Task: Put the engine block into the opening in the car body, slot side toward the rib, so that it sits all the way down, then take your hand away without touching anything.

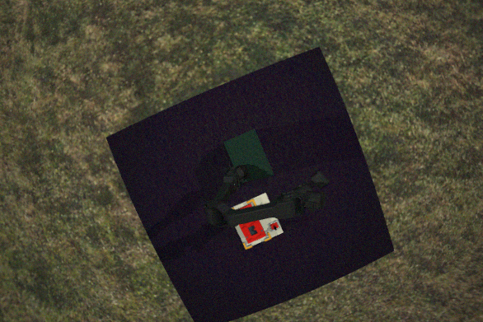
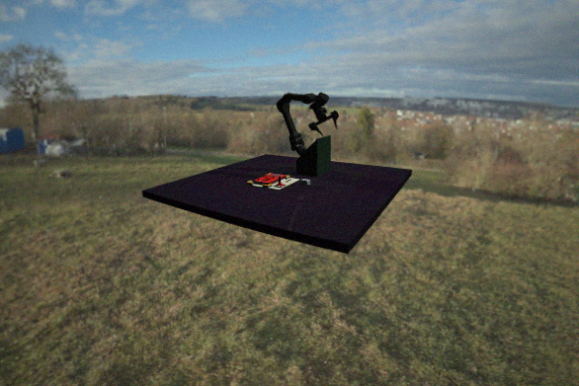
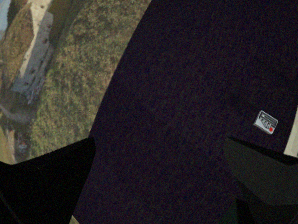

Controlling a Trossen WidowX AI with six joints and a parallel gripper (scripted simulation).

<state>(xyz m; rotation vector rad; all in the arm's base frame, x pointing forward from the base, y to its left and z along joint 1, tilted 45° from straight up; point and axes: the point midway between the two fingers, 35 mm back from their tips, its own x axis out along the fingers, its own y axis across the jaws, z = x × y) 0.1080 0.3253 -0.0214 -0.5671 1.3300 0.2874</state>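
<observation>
The grey engine block lies 110 mm ahead of my gripper tip, 110 mm to the right of it and 290 mm below it.
</observation>
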